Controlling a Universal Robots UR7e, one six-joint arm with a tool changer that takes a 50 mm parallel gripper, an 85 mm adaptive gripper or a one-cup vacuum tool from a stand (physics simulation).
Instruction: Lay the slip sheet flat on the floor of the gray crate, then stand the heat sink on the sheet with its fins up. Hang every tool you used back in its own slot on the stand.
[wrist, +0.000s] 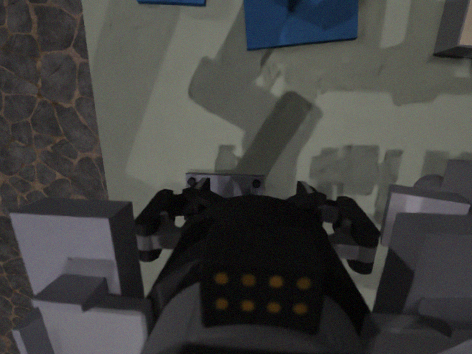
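My gripper (254, 189), the black adaptive one, stands between the grey uprights of the tool stand (70, 235). Its two fingers are spread apart, with nothing visible between them. Its body hides part of the finger area, and I cannot tell whether it is fully locked to the wrist. The gray crate (454, 32) is cut off at the upper right edge. A pale beige surface shows inside it, but I cannot tell if this is the slip sheet. The heat sink does not show in this view.
A blue plate (325, 25) lies at the top centre, and the edge of another blue plate (172, 2) shows at the top left. A small grey bracket with dark holes (227, 184) is behind the gripper. More grey stand parts (430, 265) are close on the right. Stone-patterned floor (45, 100) runs along the left.
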